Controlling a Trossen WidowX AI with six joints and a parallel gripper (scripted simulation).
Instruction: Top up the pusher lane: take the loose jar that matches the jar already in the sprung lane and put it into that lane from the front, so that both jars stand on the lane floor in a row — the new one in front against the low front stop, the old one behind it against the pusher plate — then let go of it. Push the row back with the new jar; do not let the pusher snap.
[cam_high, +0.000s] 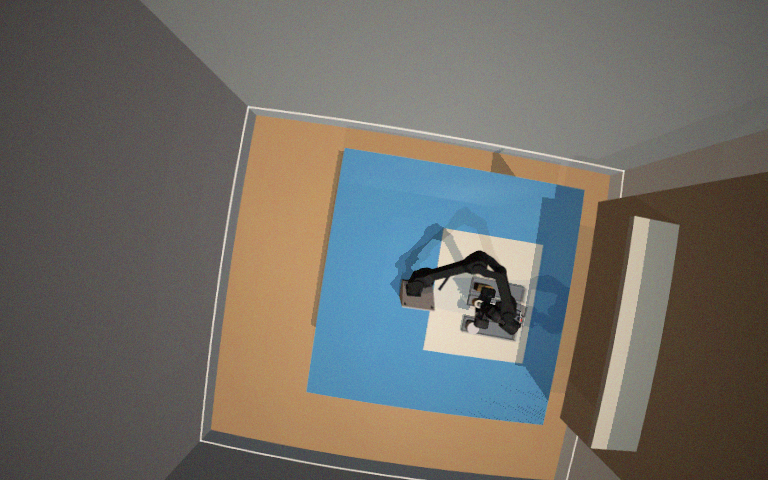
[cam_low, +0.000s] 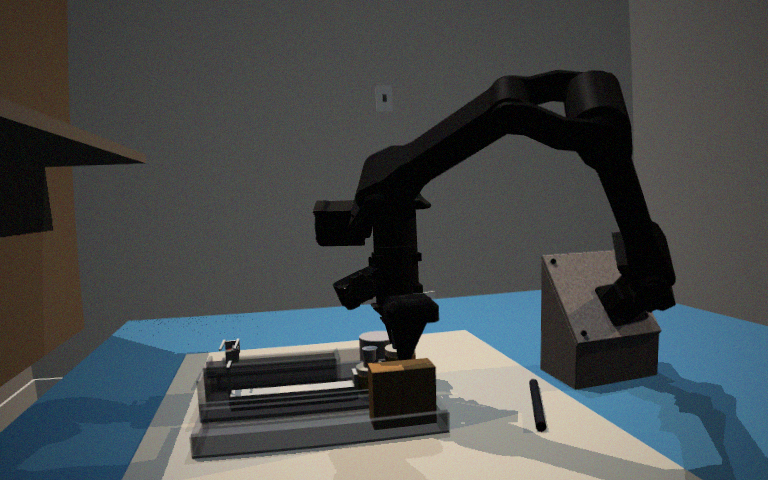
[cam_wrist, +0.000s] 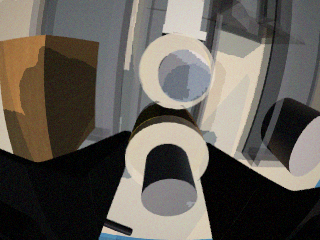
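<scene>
My gripper tip is 80 mm to the right of the brown box, 20 mm short of it and 10 mm above it. The rest, counted from my gripper tip: black pen 150 mm behind, 100 mm to the left, 50 mm below.
</scene>
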